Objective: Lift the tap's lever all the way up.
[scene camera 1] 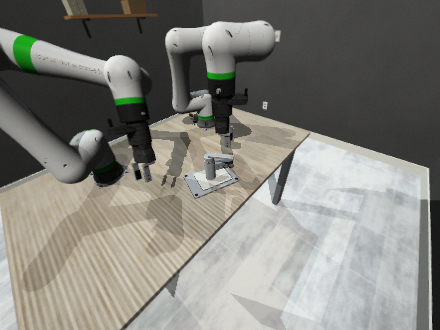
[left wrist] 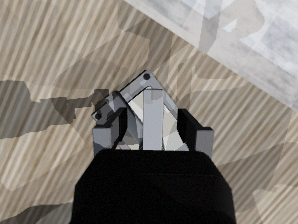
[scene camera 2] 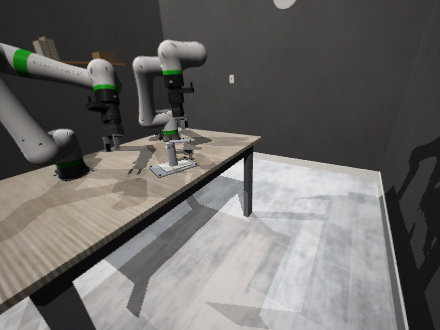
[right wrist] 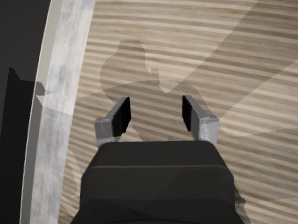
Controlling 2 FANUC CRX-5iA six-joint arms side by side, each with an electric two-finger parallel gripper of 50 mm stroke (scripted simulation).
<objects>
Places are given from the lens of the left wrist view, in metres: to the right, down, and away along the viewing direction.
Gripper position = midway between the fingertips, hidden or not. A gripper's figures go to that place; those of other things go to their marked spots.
my left gripper (left wrist: 152,118): 0.00, 0.01, 0.17
flat lever (left wrist: 153,99): 0.01, -0.02, 0.23
grey base plate (left wrist: 146,79): -0.01, -0.07, 0.36
The marked spots on the grey base plate and the flat lever are 0.15 m apart.
</objects>
